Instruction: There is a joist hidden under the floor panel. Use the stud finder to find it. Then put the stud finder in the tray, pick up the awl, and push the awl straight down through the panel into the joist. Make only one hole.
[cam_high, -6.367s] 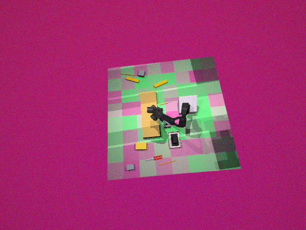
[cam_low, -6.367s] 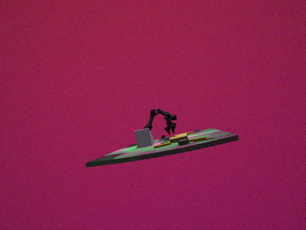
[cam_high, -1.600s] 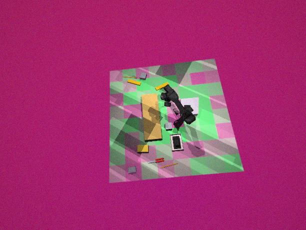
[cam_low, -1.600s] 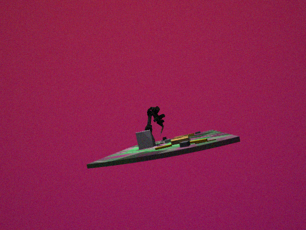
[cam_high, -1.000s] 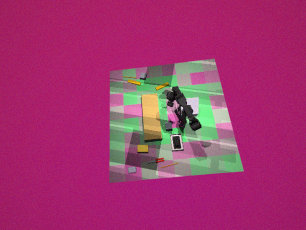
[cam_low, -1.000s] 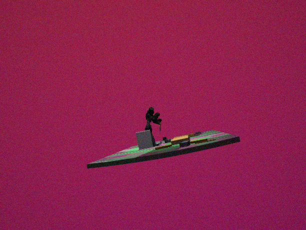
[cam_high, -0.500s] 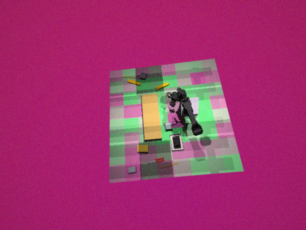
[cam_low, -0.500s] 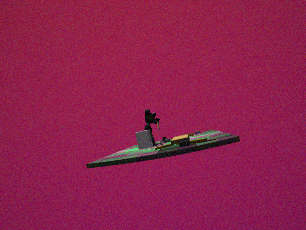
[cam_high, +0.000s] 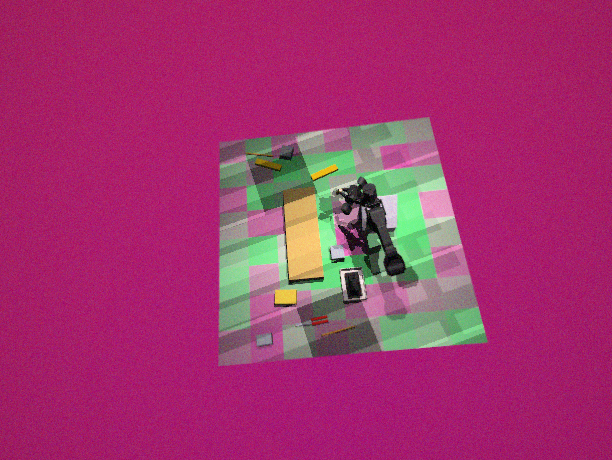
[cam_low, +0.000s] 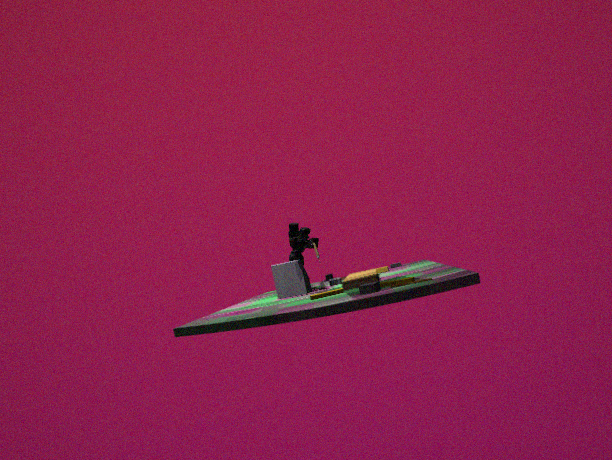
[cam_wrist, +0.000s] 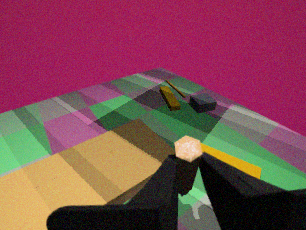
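The awl is 10 mm ahead of my gripper tip, 10 mm to the right of it and 60 mm below it. Also, from my gripper tip: yellow block: 290 mm ahead, 480 mm to the left, 240 mm below; then stud finder: 60 mm behind, 400 mm to the left, 210 mm below; then white tray: 60 mm behind, 410 mm to the left, 240 mm below.
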